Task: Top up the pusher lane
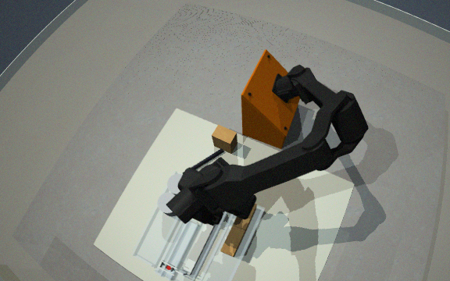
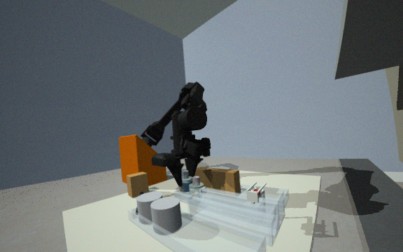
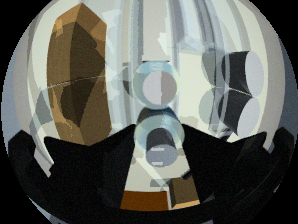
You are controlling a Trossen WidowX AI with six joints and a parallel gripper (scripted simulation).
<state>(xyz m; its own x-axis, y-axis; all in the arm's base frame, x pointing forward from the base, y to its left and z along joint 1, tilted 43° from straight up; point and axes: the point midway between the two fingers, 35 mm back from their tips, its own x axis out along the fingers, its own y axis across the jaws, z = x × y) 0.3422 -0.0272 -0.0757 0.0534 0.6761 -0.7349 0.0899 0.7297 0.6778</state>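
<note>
Now: the clear sprung lane 14 cm ahead of my gripper tip, 3 cm to the right of it and 3 cm below it. Also, from my gripper tip: brown box: 18 cm behind, 5 cm to the right, 1 cm below.
</note>
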